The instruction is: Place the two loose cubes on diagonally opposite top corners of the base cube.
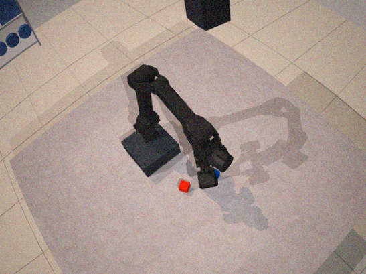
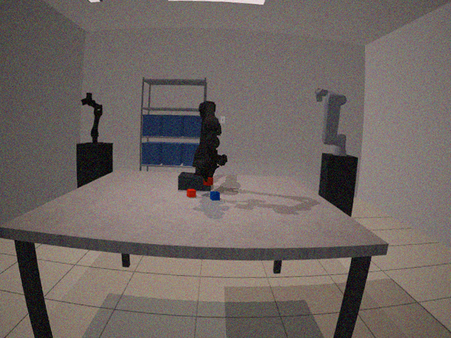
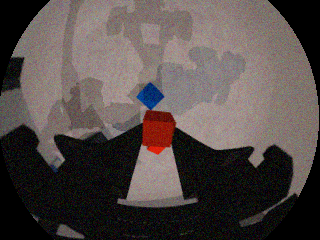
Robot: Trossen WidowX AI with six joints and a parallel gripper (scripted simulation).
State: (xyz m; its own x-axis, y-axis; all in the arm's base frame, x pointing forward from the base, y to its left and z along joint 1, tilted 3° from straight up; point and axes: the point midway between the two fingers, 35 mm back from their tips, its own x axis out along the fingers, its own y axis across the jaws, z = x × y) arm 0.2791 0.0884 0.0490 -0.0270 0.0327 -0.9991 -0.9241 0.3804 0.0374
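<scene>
The blue cube is 70 mm below my gripper tip and 30 mm to the left of it.
</scene>
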